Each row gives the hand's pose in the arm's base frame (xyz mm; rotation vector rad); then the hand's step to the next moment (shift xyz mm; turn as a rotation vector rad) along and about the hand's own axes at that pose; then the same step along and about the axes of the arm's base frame.
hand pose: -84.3 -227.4 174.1 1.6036 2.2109 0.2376
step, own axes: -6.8 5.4 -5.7 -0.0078 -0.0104 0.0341
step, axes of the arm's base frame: 4.2 -4.1 8.6 0.0070 -0.0139 -0.0330
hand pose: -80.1 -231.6 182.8 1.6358 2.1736 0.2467
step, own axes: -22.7 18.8 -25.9 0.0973 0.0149 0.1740
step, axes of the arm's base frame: 10.8 -13.4 35.3 0.0640 0.0792 -0.1720
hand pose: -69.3 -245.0 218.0 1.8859 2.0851 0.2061
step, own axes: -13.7 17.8 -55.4 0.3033 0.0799 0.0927
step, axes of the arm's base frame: -0.5 -5.5 59.5 0.0826 0.2990 -0.1038
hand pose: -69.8 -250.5 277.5 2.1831 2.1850 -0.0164
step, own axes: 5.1 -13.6 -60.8 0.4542 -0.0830 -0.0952
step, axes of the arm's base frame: -15.4 7.8 60.1 -0.0859 0.4579 0.0722
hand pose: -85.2 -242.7 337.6 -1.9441 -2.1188 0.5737
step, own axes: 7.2 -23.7 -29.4 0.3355 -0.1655 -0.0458
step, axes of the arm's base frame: -10.3 10.0 35.7 -0.1679 0.3290 0.0747
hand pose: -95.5 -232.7 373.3 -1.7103 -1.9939 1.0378
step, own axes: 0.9 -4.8 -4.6 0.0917 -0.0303 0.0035
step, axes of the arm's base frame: -0.7 2.2 6.3 -0.0456 0.0852 -0.0010
